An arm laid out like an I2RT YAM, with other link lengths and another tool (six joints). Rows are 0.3 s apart.
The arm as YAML. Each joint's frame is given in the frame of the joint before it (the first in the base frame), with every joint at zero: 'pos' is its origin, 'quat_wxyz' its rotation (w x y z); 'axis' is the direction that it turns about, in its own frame. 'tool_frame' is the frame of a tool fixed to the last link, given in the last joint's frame.
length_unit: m
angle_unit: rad
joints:
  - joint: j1
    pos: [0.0, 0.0, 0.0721]
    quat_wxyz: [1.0, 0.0, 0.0, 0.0]
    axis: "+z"
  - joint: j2
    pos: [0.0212, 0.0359, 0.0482]
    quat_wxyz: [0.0, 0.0, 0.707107, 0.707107]
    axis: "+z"
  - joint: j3
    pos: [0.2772, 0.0, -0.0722]
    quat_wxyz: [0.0, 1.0, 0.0, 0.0]
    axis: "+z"
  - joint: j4
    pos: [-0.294, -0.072, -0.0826]
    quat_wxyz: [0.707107, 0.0, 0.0, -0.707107]
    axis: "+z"
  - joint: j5
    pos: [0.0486, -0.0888, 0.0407]
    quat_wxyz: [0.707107, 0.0, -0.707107, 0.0]
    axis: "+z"
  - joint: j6
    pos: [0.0, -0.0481, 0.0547]
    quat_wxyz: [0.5, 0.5, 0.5, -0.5]
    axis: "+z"
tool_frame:
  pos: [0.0, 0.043, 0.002]
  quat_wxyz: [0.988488, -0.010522, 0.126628, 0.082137]
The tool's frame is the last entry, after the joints.
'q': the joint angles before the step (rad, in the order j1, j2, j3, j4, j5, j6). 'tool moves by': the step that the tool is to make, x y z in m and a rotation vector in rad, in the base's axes. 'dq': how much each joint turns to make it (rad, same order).
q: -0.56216 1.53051 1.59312 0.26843 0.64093 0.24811
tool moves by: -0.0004 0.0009 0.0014 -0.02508 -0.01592 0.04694
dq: -0.00080 -0.01398 -0.02017 0.03016 -0.04924 0.00499
